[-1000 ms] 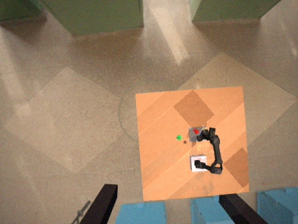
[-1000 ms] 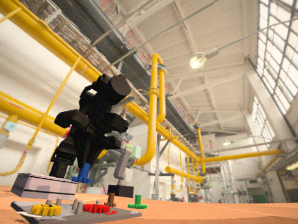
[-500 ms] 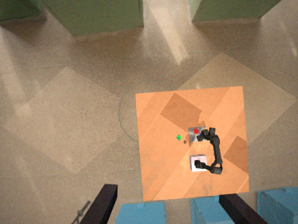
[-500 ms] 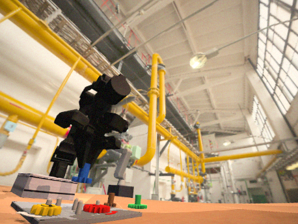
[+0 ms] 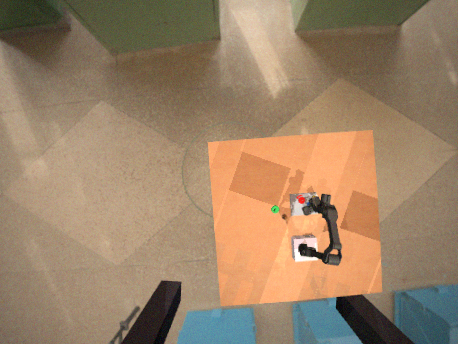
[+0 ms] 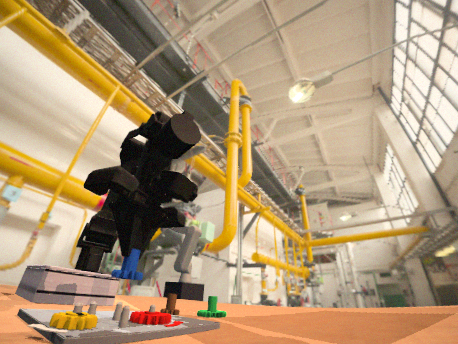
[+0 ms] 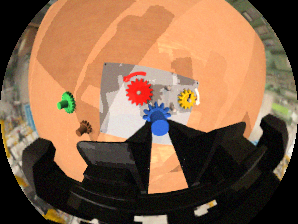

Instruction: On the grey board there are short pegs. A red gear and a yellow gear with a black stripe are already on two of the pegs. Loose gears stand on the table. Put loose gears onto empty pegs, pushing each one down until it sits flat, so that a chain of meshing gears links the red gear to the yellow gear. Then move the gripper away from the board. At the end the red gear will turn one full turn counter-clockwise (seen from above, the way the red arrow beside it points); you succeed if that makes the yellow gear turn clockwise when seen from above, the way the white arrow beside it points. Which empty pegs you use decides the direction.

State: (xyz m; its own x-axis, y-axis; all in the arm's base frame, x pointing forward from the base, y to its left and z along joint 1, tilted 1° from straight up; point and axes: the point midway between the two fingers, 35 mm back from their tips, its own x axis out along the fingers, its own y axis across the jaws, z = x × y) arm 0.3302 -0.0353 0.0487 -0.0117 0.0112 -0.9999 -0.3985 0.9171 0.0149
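The grey board is 1 cm behind my gripper tip, 2 cm to the left of it and 8 cm below it. Also, from my gripper tip: blue gear (1 cm below); yellow gear (4 cm ahead, 6 cm to the right, 7 cm below); red gear (2 cm ahead, 4 cm to the left, 7 cm below).
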